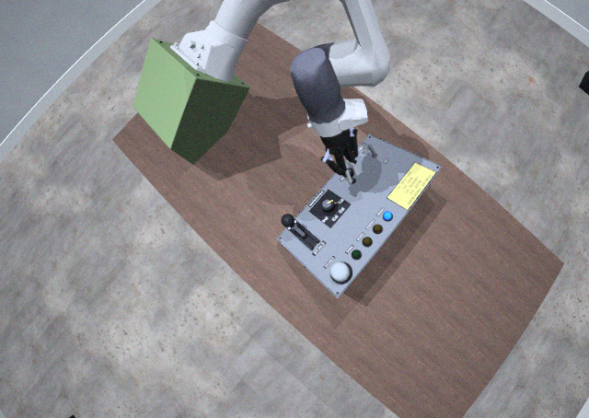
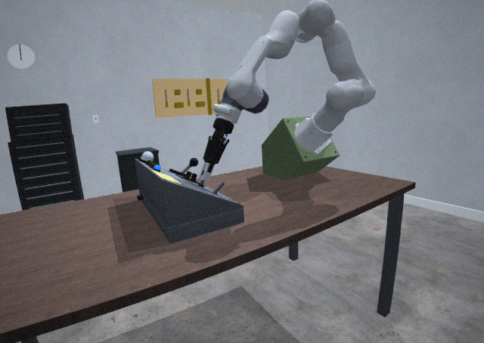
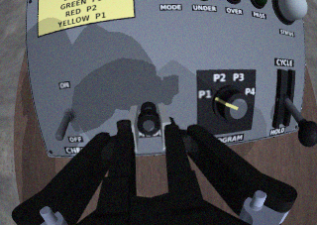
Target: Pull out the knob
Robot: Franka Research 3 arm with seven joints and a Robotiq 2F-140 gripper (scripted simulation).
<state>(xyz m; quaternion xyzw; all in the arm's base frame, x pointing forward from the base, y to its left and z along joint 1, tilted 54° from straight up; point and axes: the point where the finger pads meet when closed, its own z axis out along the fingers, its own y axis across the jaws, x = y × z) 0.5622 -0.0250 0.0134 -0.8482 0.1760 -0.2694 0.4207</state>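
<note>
The mode knob is 2 cm below my hand and 1 cm ahead of it. From my hand the other things lie so: program selector dial 11 cm to the right, 3 cm below, 1 cm ahead; then grey console 6 cm to the right, 5 cm below, 5 cm ahead; then toggle 12 cm to the left, 4 cm below, 2 cm ahead.
</note>
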